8 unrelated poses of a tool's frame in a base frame.
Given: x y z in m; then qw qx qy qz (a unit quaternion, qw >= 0).
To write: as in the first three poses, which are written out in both.
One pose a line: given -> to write
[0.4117, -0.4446, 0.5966, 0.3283, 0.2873, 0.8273, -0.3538] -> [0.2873, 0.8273, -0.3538, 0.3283, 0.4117, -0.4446, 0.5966]
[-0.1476, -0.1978, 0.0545, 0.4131, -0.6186, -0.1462, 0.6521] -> [-0.6186, -0.1462, 0.6521, 0.4131, -0.1476, -0.1978, 0.0545]
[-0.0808, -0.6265, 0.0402, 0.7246, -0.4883, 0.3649, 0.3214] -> [-0.4883, 0.3649, 0.3214, 0.7246, -0.0808, -0.6265, 0.0402]
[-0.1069, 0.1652, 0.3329, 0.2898, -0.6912, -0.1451, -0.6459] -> [-0.6912, -0.1451, -0.6459, 0.2898, -0.1069, 0.1652, 0.3329]
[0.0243, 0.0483, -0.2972, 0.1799, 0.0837, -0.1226, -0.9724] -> [0.0837, -0.1226, -0.9724, 0.1799, 0.0243, 0.0483, -0.2972]
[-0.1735, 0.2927, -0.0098, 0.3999, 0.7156, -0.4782, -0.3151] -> [0.7156, -0.4782, -0.3151, 0.3999, -0.1735, 0.2927, -0.0098]
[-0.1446, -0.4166, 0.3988, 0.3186, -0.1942, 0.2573, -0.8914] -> [-0.1942, 0.2573, -0.8914, 0.3186, -0.1446, -0.4166, 0.3988]
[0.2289, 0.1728, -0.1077, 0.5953, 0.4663, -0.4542, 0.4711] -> [0.4663, -0.4542, 0.4711, 0.5953, 0.2289, 0.1728, -0.1077]
